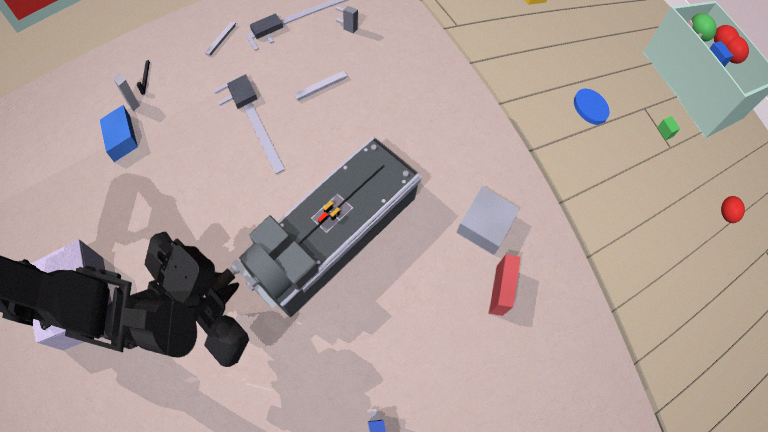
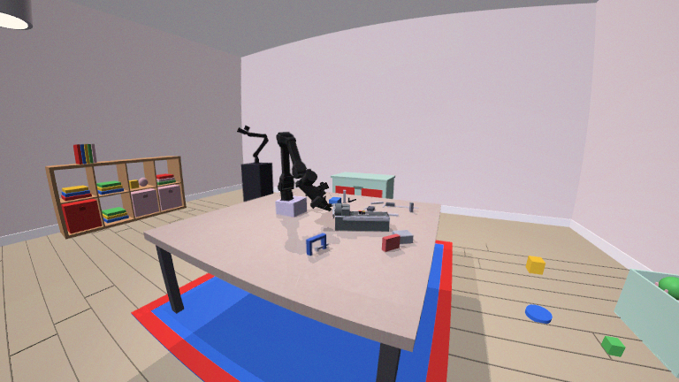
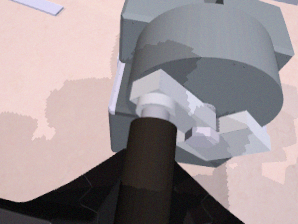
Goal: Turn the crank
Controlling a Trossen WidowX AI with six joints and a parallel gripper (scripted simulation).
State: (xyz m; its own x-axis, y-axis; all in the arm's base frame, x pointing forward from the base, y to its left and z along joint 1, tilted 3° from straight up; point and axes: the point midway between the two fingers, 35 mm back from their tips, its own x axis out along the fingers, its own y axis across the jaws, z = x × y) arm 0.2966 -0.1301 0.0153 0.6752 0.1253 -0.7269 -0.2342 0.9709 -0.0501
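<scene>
The red pointer is 15 cm ahead of my gripper tip and 1 cm to the left of it. From my gripper tip the other things lie so: dark brown crank handle: 3 cm above, 2 cm behind; red block: 32 cm ahead, 19 cm to the right, 5 cm below; grey block: 36 cm ahead, 9 cm to the right, 6 cm below.
</scene>
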